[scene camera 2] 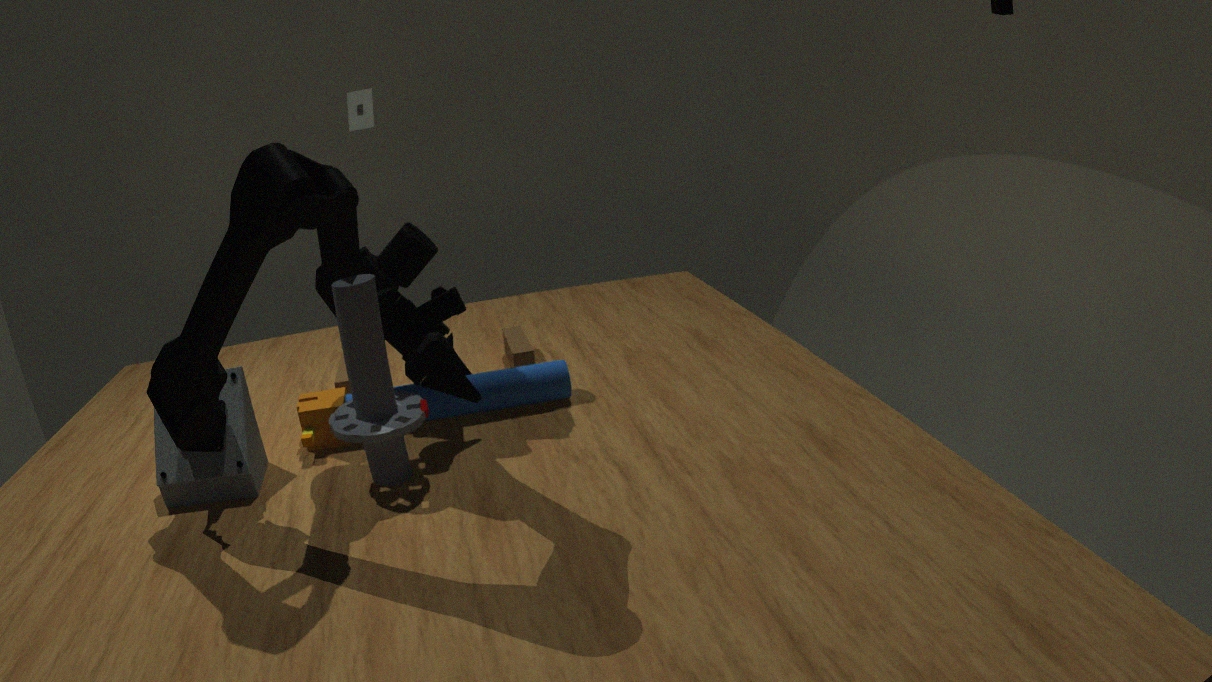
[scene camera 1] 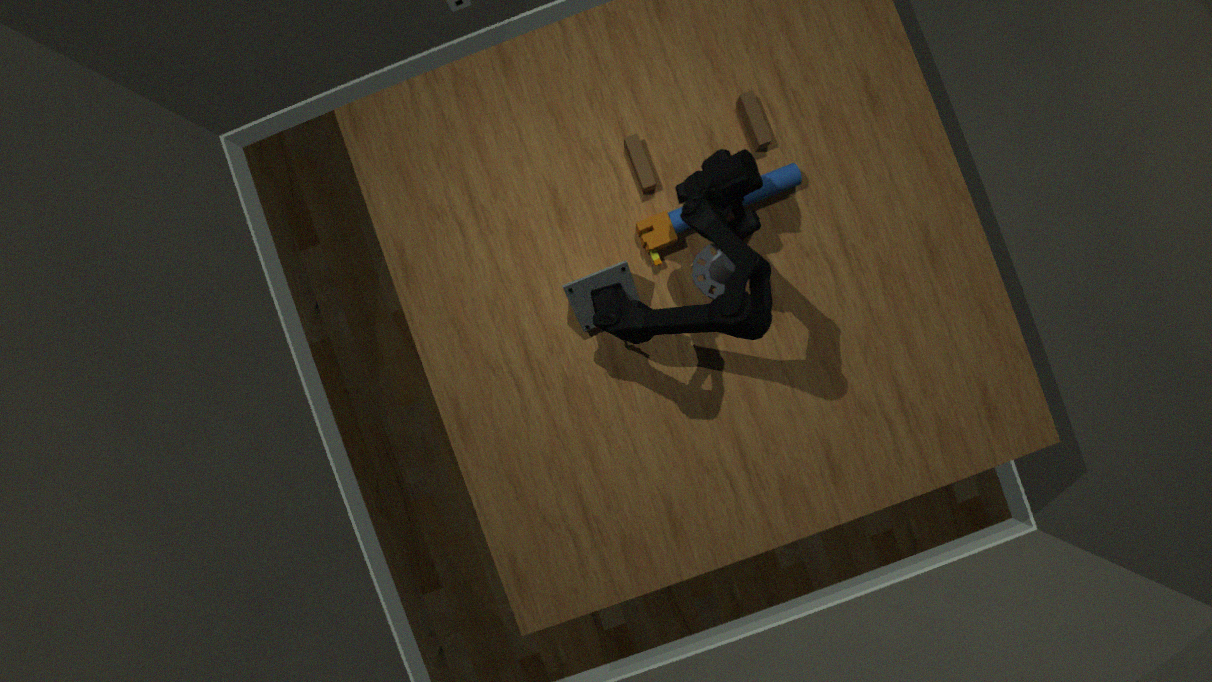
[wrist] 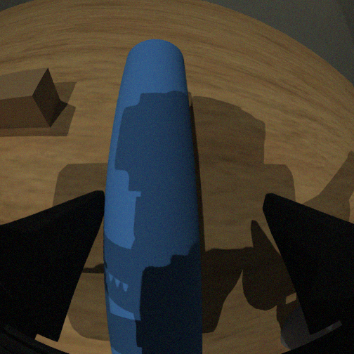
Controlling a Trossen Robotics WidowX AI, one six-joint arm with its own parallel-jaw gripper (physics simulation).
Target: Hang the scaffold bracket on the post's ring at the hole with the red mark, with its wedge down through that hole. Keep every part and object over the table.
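Observation:
The scaffold bracket lies on the table, its blue tube [scene camera 1: 780, 179] [scene camera 2: 529, 385] [wrist: 155, 75] joined to an orange head [scene camera 1: 658, 230] [scene camera 2: 322, 413]. A small yellow wedge [scene camera 1: 656, 257] [scene camera 2: 306, 436] shows at the head's side. The grey post [scene camera 1: 720, 265] [scene camera 2: 364, 347] stands beside the bracket; its holed ring [scene camera 2: 377, 434] carries a red mark [scene camera 2: 424, 408] on the side towards the tube. My gripper [scene camera 2: 461, 388] [wrist: 186, 201] is open, low over the tube, which runs between the fingers, nearer the left finger in the wrist view. In scene camera 1 the arm hides the fingertips.
Two brown wooden blocks [scene camera 1: 639, 163] [scene camera 1: 755, 121] lie on the far side of the tube from the post; one block [wrist: 20, 107] shows at the left of the wrist view. The arm's grey base [scene camera 1: 583, 298] [scene camera 2: 207, 490] stands near the orange head. My forearm passes close to the post.

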